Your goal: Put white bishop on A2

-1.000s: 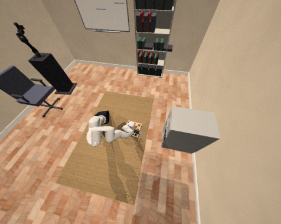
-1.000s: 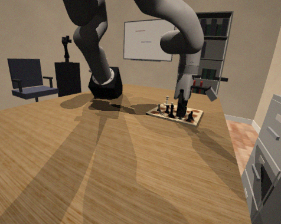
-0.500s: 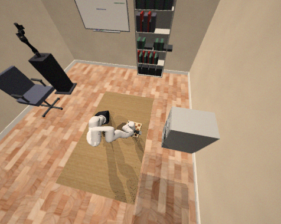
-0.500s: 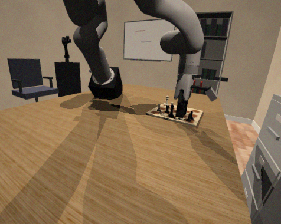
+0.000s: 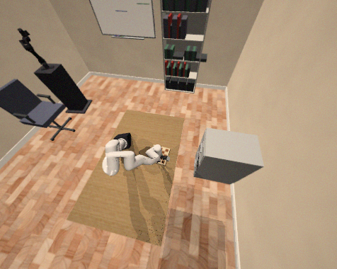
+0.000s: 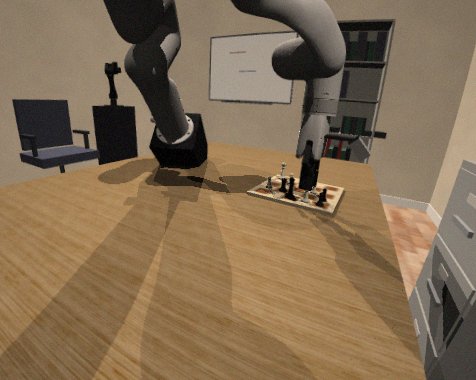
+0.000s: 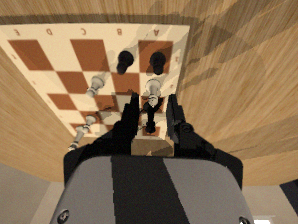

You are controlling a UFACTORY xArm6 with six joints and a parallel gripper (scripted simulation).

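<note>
The black piece lies 40 mm behind my hand, 30 mm below it and 10 mm to the left of it. From my hand the other things lie so: white chess piece (170 mm to the left, 80 mm behind, 30 mm below); then chessboard (80 mm to the left, 60 mm below, 20 mm behind).
</note>
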